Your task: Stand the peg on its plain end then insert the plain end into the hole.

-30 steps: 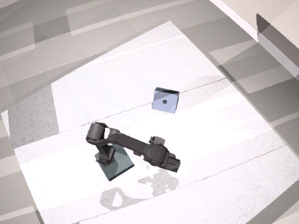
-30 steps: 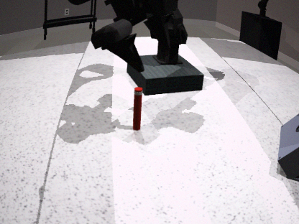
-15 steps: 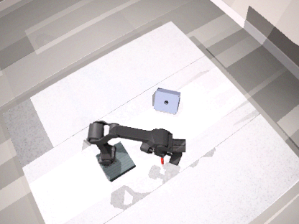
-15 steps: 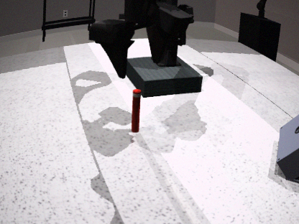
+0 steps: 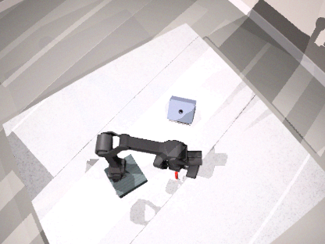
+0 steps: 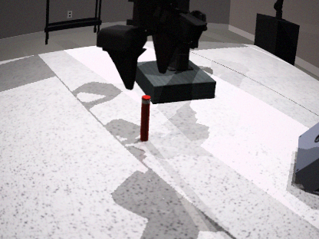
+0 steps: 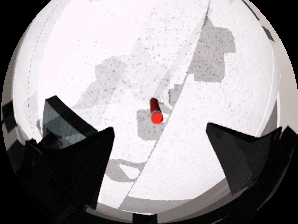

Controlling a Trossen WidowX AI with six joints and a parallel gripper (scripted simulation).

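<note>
The red peg lies 50 mm below my gripper tip. The rest, counted from my gripper tip: grey-blue sloped panel (270 mm to the left, 200 mm ahead, 50 mm below).
</note>
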